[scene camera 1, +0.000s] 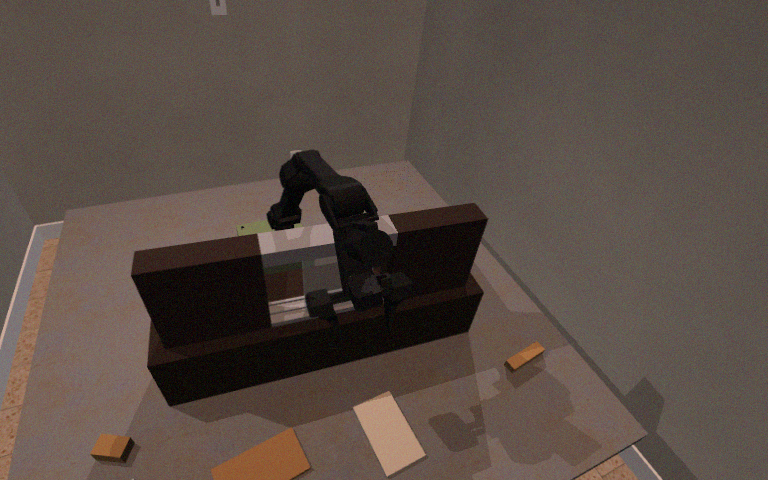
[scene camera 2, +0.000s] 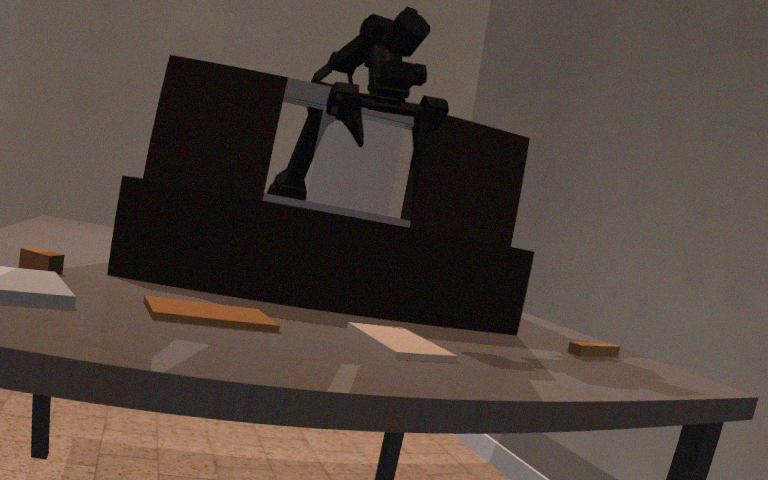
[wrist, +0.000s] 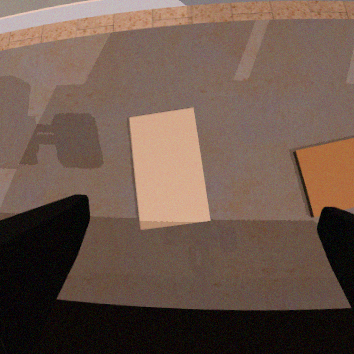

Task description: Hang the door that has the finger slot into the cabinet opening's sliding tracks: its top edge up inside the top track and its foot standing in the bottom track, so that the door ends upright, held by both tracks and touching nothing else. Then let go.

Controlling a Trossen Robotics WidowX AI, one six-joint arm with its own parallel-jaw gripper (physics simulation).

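Places are measured from the arm's base along level axes (x down, y right, z back), in metres.
Pixels of known places: gripper, fingertip midpoint: (scene camera 1: 366, 337) (scene camera 2: 389, 149) (wrist: 205, 213).
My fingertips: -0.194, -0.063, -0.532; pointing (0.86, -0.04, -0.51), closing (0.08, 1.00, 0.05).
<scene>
For each thing: its top centre in the pictures, then the offset to it from my fingertips, as dx, dy, dz.
- pale top track, middle of its top: (scene camera 2: 357, 96) (scene camera 1: 329, 233) -0.104, +0.022, +0.181
- bottom track, middle of its top: (scene camera 2: 335, 206) (scene camera 1: 328, 301) +0.098, +0.022, +0.181
- grey panel, middle of its top: (scene camera 2: 365, 111) (scene camera 1: 339, 246) -0.077, +0.004, +0.168
- cream panel, middle of its top: (wrist: 167, 166) (scene camera 2: 399, 338) (scene camera 1: 388, 430) +0.265, -0.044, -0.074
- orange panel, middle of its top: (scene camera 2: 209, 310) (scene camera 1: 261, 468) +0.265, +0.226, -0.066
- white panel, middle of its top: (scene camera 2: 6, 277) +0.259, +0.502, -0.113
- orange block, middle of its top: (scene camera 2: 42, 251) (scene camera 1: 110, 445) +0.245, +0.499, +0.058
My gripper (scene camera 1: 361, 319) (scene camera 2: 389, 146) (wrist: 205, 213) is open and empty, in front of the cabinet opening's right part. The dark cabinet (scene camera 1: 209, 305) (scene camera 2: 283, 271) has a pale top track (scene camera 1: 294, 243) (scene camera 2: 305, 90) and bottom track (scene camera 1: 288, 311) (scene camera 2: 339, 213). A grey panel (scene camera 1: 320, 283) (scene camera 2: 351, 164) stands upright in or behind the opening; a paler bar shows near its top, but I cannot tell whether it is a finger slot. A cream panel (scene camera 1: 389, 433) (scene camera 2: 402, 340) (wrist: 170, 170) and an orange panel (scene camera 1: 263, 458) (scene camera 2: 212, 313) (wrist: 330, 172) lie flat; no slot shows on either.
A white panel (scene camera 2: 33, 288) lies at the left in scene camera 2. One orange block (scene camera 1: 112, 447) (scene camera 2: 40, 259) is left of the panels, another (scene camera 1: 523, 356) (scene camera 2: 593, 348) right. A green thing (scene camera 1: 253, 228) is behind the cabinet. The table's edge (scene camera 2: 481, 416) runs along the front.
</scene>
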